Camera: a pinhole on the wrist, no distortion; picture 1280 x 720 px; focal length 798.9 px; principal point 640.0 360.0 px. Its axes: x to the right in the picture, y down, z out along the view. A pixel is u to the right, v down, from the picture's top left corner.
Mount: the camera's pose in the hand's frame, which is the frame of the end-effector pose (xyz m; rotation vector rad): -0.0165 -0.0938 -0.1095 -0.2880 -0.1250 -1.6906
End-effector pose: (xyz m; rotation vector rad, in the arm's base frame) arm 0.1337 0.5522 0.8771 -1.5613 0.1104 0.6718
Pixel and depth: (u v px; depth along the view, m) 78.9 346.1 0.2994
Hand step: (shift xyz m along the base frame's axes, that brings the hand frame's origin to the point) -0.0955 0.1052 -0.1731
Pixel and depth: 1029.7 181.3 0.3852
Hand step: -0.0973 0.2933 0.1972
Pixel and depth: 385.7 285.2 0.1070
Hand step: 0.0122 -0.0127 0.0333
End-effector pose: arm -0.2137 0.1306 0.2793 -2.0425 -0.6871 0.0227
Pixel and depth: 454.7 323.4 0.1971
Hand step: -0.0168 0.0555 -0.0373
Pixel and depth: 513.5 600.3 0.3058
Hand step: 0.0582 0.1782 -0.0738
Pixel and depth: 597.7 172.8 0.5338
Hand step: -0.1386 0.2514 -0.3092
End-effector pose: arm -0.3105 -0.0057 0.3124 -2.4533 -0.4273 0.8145
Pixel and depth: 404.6 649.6 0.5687
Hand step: -0.0019 0.1143 -0.4847
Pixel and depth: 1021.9 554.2 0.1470
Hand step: -0.0250 0.1359 0.0276
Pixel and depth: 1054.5 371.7 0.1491
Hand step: -0.0553 0.1248 0.0394
